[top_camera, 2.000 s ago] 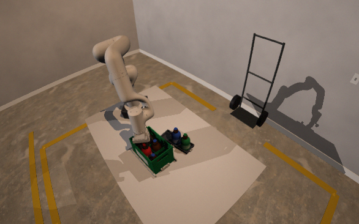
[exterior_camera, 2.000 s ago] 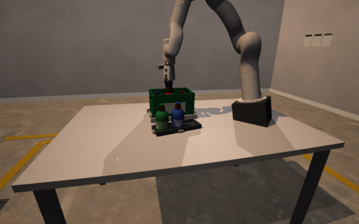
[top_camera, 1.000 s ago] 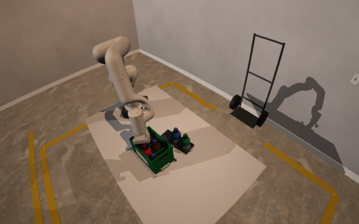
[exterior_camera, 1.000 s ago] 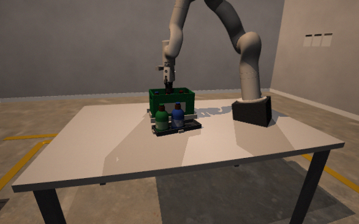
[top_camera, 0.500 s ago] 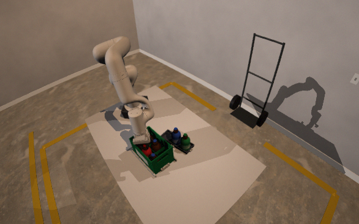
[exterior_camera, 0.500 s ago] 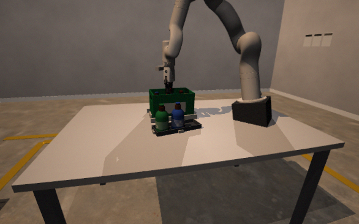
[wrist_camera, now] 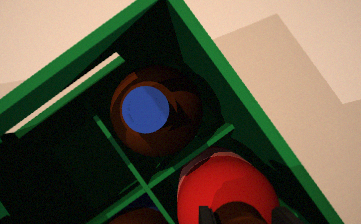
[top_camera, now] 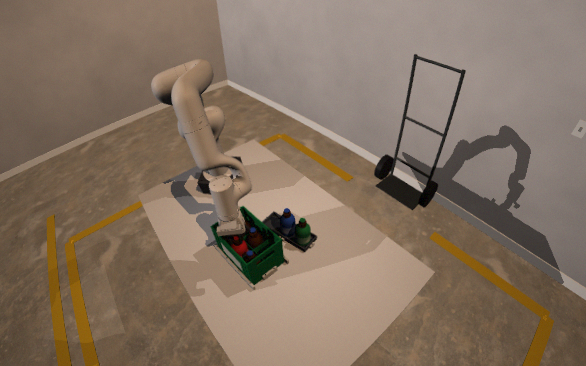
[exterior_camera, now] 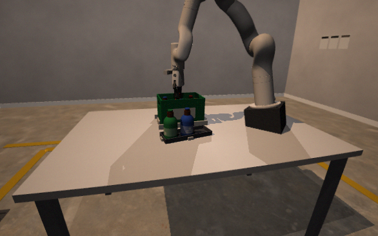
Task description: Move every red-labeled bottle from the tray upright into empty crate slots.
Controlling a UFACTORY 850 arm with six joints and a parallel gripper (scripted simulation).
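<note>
Now: the red-labeled bottle 7 cm below my hand. The rest, counted from my hand: green crate: 9 cm below, 5 cm to the left; then brown bottle: 9 cm to the left, 9 cm below; then blue-labeled bottle: 27 cm to the left, 9 cm below, 1 cm ahead.
</note>
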